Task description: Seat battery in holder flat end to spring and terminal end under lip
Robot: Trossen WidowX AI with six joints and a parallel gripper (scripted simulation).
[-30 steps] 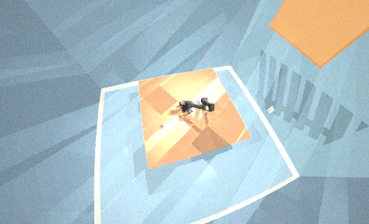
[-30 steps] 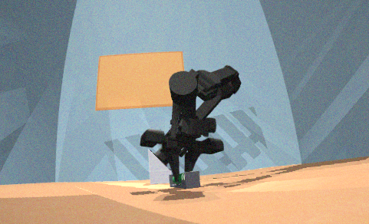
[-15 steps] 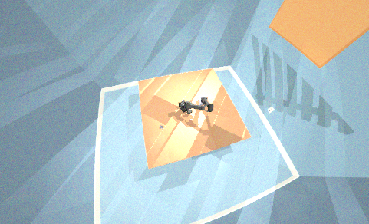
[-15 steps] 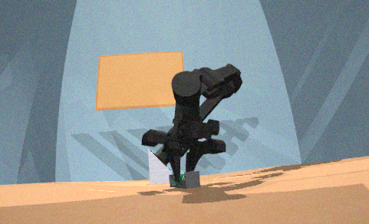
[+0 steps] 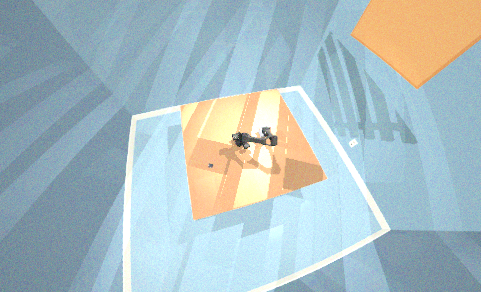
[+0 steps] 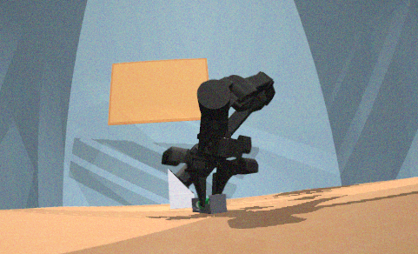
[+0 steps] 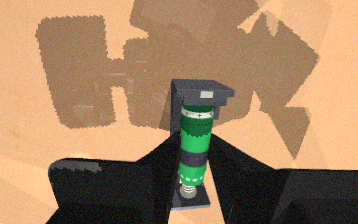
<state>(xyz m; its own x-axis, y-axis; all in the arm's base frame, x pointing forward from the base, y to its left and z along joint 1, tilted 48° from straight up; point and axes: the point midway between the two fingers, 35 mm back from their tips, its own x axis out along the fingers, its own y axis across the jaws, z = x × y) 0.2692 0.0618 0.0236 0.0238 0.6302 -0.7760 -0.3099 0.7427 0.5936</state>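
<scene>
The battery is 1 cm above my gripper tip. Also, from my gripper tip: dark remote battery door: 35 cm ahead, 15 cm to the left, 1 cm below.
</scene>
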